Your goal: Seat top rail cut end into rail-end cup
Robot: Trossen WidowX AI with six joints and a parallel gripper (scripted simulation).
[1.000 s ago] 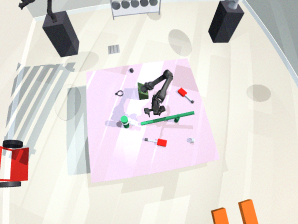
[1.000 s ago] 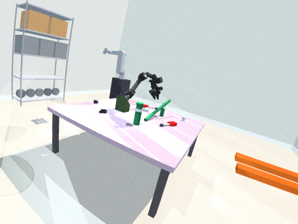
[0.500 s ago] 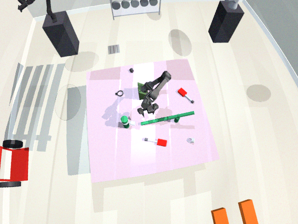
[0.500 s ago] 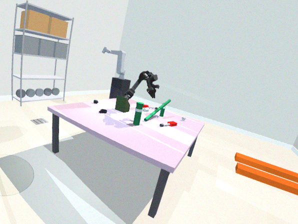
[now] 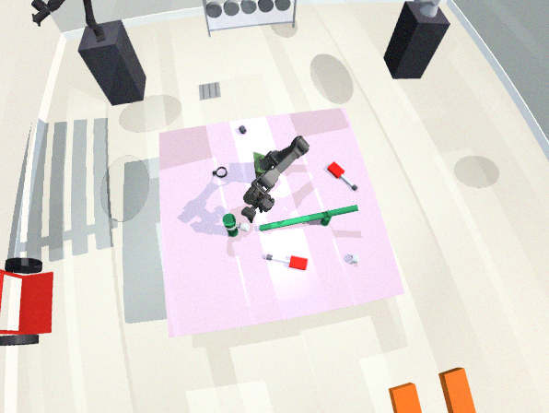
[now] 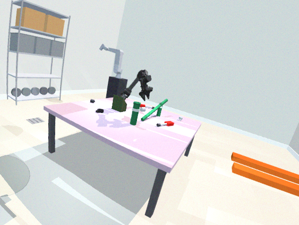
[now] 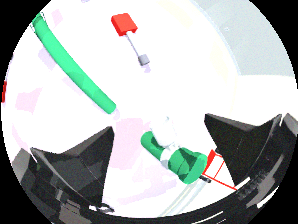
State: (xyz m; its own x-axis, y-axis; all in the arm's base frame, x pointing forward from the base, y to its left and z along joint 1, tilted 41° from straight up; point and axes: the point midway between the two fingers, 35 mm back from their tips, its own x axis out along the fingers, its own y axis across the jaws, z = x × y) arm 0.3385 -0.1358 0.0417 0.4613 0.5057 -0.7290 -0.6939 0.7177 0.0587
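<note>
The white brace band lies 10 cm to the right of my gripper tip and 8 cm below it. The rest, counted from my gripper tip: small black part: 69 cm behind, 2 cm to the right, 20 cm below; short green post: 1 cm behind, 39 cm to the left, 12 cm below.
</note>
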